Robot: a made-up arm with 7 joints. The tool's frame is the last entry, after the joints.
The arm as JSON. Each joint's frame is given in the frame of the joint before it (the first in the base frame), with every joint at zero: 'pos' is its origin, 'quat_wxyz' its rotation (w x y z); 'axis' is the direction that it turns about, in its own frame. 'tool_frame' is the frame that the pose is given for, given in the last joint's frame.
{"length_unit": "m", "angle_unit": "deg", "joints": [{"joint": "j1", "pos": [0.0, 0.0, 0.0], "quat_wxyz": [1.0, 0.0, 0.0, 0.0], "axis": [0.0, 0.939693, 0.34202]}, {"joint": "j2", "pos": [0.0, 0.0, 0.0], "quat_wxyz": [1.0, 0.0, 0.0, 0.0], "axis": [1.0, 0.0, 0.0]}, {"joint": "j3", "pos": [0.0, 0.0, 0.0], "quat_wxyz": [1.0, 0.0, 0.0, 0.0], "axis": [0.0, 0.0, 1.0]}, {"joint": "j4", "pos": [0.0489, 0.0, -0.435], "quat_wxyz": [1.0, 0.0, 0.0, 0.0], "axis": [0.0, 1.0, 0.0]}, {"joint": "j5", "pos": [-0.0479, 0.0, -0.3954], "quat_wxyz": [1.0, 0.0, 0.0, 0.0], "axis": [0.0, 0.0, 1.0]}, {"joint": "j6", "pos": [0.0, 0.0, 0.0], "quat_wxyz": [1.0, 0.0, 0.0, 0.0], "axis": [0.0, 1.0, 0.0]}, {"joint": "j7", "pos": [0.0, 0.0, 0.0], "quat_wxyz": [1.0, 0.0, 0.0, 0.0], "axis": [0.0, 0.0, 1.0]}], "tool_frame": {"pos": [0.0, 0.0, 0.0], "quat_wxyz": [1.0, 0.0, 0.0, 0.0]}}
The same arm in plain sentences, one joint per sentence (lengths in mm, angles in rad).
The arm has seven revolute joints in a row. What follows holds with every joint at zero, and every direction is one of the base frame's. Joint 1 is mounted at the same point as the base frame's origin and turns about the direction (0, 0.9397, 0.342). Joint 2 is mounted at the same point as joint 1 and turns about +x. Joint 3 is mounted at the same point as joint 2 and turns about +z. Joint 4 is mounted 48.9 mm along +x and 435 mm along -z from joint 3 and turns about +y. Joint 5 is mounted 47.9 mm along -x and 395.4 mm along -z from joint 4 and turns about +z. Joint 6 is mounted at the same point as joint 5 and turns about +y. Joint 7 is mounted at the same point as joint 6 and turns about +z. The tool frame, which is the frame that the pose is given for, is mounted at the same point as joint 7; its axes are parallel to the base frame's.
